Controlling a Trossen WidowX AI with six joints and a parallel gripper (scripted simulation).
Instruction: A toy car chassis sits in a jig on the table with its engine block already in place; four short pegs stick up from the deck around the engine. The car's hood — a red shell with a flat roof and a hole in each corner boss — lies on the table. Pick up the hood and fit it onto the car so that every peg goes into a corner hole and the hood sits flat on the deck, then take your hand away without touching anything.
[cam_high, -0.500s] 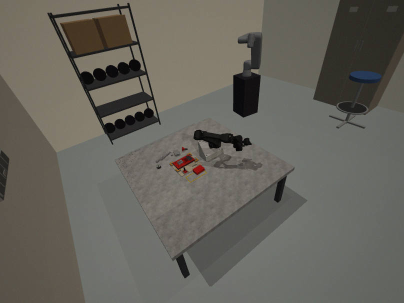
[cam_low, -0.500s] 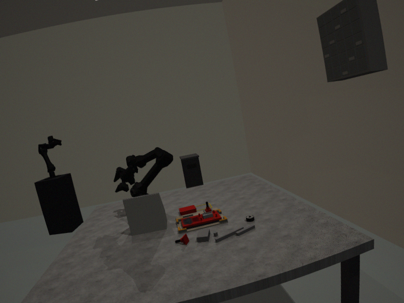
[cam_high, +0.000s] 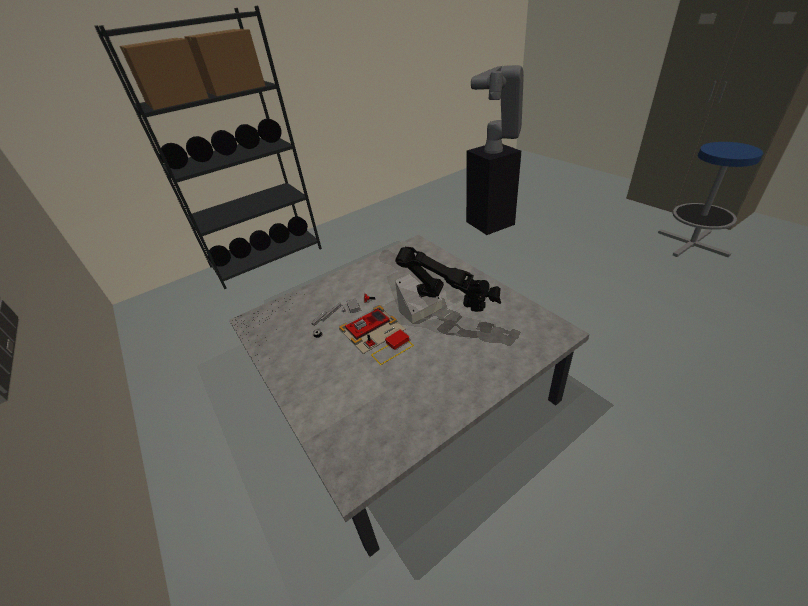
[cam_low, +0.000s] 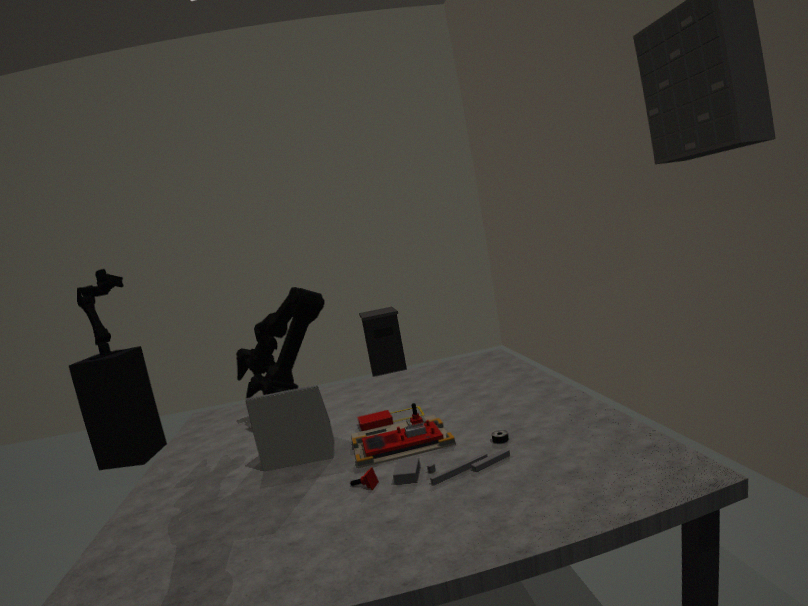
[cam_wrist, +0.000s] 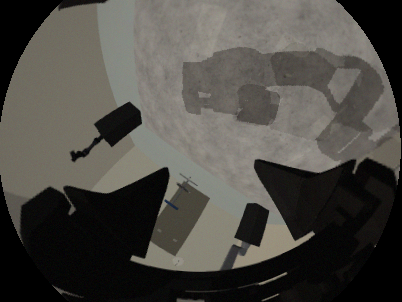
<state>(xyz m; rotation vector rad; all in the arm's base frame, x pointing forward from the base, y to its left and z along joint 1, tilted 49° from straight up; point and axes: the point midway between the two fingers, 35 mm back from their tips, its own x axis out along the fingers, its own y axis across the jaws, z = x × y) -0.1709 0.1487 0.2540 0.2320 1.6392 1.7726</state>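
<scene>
My gripper tip is now 430 mm short of the red hood, 160 mm to the left of it and 120 mm above it. The rest, counted from my gripper tip: black wheel 750 mm ahead, 420 mm to the right, 130 mm below.
</scene>
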